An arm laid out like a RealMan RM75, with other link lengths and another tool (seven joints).
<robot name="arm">
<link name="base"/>
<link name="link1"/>
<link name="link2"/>
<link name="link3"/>
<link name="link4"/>
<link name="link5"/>
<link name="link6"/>
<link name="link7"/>
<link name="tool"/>
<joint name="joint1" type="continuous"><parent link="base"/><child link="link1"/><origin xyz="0 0 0.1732" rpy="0 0 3.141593"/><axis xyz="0 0 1"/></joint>
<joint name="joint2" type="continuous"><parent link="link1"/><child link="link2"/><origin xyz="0 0 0" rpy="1.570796 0 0"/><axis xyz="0 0 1"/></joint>
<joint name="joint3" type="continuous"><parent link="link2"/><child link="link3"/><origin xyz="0 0.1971 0" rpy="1.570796 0 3.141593"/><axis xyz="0 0 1"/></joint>
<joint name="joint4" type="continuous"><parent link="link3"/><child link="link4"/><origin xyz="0 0 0" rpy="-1.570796 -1.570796 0"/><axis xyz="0 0 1"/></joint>
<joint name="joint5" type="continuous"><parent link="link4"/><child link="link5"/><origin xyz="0.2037 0 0" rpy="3.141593 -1.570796 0"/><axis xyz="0 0 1"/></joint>
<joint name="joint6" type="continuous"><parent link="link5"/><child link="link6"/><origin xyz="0 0 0" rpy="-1.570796 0 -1.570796"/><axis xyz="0 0 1"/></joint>
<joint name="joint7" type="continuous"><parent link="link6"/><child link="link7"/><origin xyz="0 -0.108 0" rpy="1.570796 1.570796 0"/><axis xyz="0 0 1"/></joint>
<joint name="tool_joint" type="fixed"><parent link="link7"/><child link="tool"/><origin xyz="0.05 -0.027 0.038" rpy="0.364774 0 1.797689"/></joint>
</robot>
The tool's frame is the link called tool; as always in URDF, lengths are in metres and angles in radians. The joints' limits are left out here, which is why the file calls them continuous.
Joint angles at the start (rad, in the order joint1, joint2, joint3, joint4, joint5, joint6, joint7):
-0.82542, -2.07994, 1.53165, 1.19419, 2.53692, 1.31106, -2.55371
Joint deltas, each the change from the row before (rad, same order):
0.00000, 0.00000, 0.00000, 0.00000, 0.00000, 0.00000, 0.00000
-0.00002, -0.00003, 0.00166, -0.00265, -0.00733, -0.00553, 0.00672
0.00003, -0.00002, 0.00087, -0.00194, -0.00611, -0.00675, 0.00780
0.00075, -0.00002, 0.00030, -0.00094, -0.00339, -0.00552, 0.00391
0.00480, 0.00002, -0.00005, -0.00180, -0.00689, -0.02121, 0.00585
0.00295, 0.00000, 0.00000, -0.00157, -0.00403, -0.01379, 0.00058
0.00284, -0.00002, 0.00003, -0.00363, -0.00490, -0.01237, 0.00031
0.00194, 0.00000, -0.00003, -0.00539, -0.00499, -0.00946, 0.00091
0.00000, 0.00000, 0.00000, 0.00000, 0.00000, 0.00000, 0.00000
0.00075, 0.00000, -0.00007, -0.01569, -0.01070, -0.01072, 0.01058
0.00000, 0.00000, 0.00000, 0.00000, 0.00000, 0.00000, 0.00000
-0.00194, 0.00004, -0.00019, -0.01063, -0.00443, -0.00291, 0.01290
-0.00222, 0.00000, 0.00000, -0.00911, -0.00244, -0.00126, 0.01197
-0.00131, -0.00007, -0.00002, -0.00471, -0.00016, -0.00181, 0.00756
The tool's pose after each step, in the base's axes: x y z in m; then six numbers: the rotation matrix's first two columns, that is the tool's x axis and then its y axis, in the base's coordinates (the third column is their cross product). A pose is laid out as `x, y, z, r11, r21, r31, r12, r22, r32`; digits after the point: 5 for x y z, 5 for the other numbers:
-0.11341, 0.38246, -0.05644, 0.93510, 0.22663, -0.27243, -0.01203, -0.74803, -0.66356
-0.11276, 0.38272, -0.05767, 0.93777, 0.22022, -0.26850, -0.01314, -0.75014, -0.66115
-0.11193, 0.38333, -0.05853, 0.94074, 0.21259, -0.26421, -0.01572, -0.75092, -0.66020
-0.11158, 0.38380, -0.05894, 0.94259, 0.20909, -0.26041, -0.01618, -0.75024, -0.66096
-0.11138, 0.38554, -0.05938, 0.94745, 0.20519, -0.24543, -0.01248, -0.74293, -0.66926
-0.11145, 0.38655, -0.05965, 0.94998, 0.20570, -0.23501, -0.00741, -0.73741, -0.67540
-0.11210, 0.38725, -0.06023, 0.95174, 0.20822, -0.22548, -0.00065, -0.73331, -0.67990
-0.11312, 0.38765, -0.06103, 0.95267, 0.21140, -0.21849, 0.00581, -0.73120, -0.68213
-0.11312, 0.38765, -0.06103, 0.95267, 0.21140, -0.21849, 0.00581, -0.73120, -0.68213
-0.11559, 0.38794, -0.06332, 0.95341, 0.21253, -0.21411, 0.01128, -0.73433, -0.67870
-0.11559, 0.38794, -0.06332, 0.95341, 0.21253, -0.21411, 0.01128, -0.73433, -0.67870
-0.11672, 0.38832, -0.06462, 0.95384, 0.20665, -0.21792, 0.00617, -0.73896, -0.67373
-0.11764, 0.38865, -0.06565, 0.95395, 0.20028, -0.22331, -0.00049, -0.74341, -0.66884
-0.11799, 0.38908, -0.06605, 0.95419, 0.19523, -0.22672, -0.00604, -0.74504, -0.66699

